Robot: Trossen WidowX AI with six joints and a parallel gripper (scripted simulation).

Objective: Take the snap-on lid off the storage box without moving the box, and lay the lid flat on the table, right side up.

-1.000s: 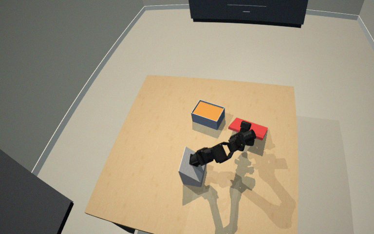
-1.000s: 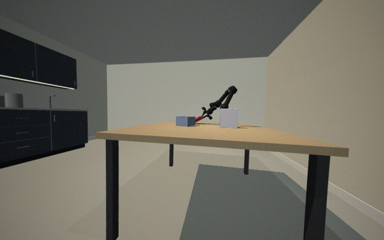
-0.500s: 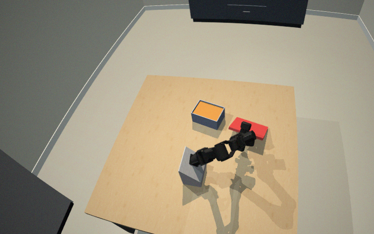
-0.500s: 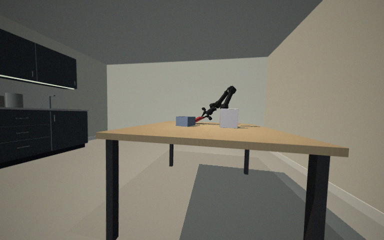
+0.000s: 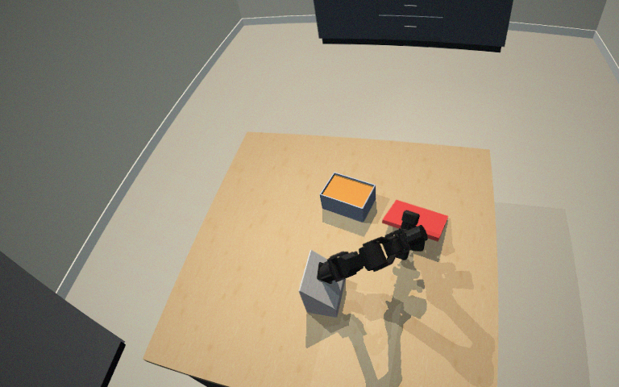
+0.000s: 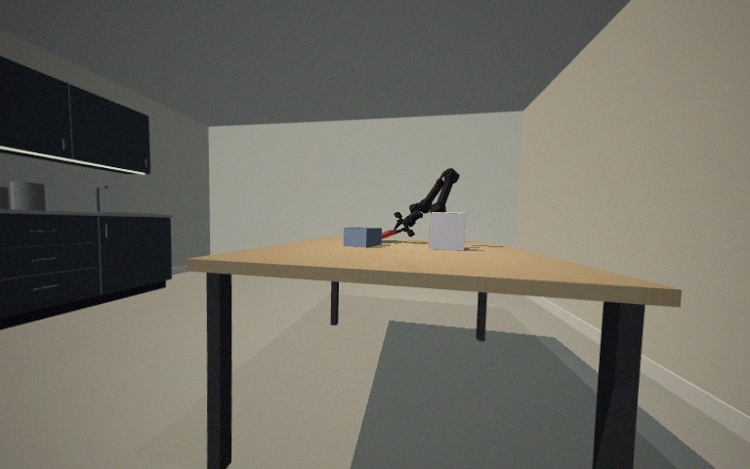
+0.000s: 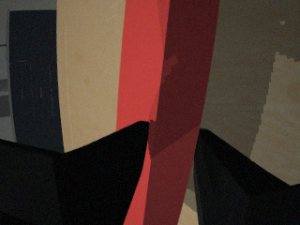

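Now: gripper tip 7 cm short of the red lid, 3 cm to the left of it and 3 cm above it. The rest, counted from my gripper tip: storage box: 18 cm ahead, 27 cm to the left, 2 cm below.
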